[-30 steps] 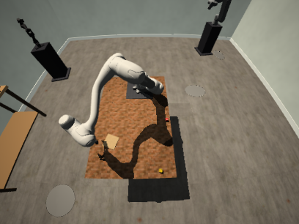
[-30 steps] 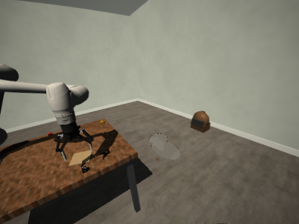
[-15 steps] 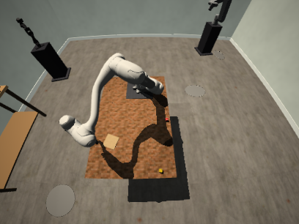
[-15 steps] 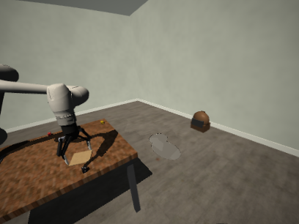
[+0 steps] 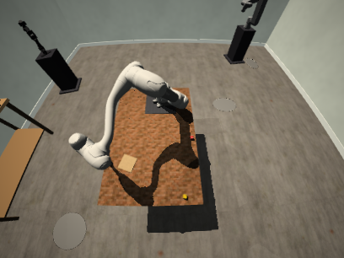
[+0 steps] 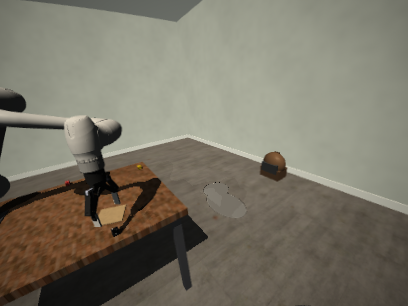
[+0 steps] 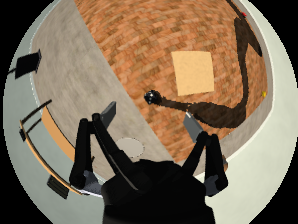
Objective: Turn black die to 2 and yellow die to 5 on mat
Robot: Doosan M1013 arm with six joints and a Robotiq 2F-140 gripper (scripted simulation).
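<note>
Right now the black die is 11 cm below my hand. The rest, counted from my hand: yellow die: 41 cm ahead, 62 cm to the left, 11 cm below; then tan mat: 3 cm ahead, 16 cm to the left, 13 cm below; then red die: 11 cm behind, 83 cm to the left, 11 cm below.
</note>
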